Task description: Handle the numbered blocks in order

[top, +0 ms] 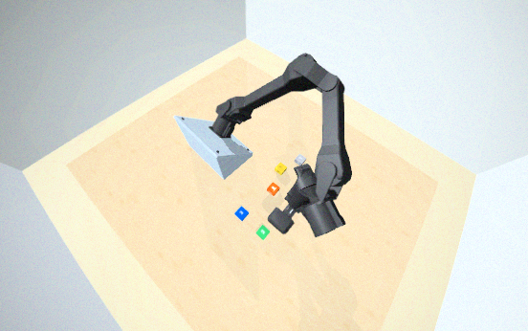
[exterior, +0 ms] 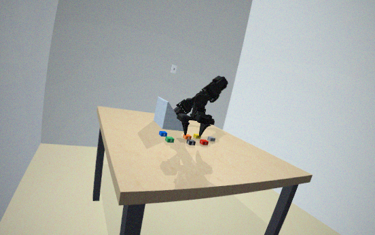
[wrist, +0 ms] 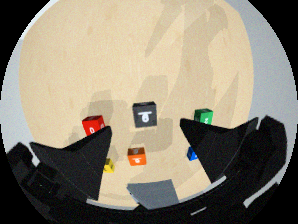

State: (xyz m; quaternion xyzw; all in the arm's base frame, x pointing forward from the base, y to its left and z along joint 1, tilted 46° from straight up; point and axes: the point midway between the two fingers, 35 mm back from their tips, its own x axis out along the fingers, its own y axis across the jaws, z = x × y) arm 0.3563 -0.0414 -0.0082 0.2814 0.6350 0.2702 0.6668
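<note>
My gripper tip is 3 cm above the dark grey block. Also, from my gripper tip: orange block (9 cm behind, 2 cm to the left, 3 cm below); red block (1 cm behind, 9 cm to the left, 3 cm below); green block (2 cm behind, 11 cm to the right, 3 cm below).
</note>
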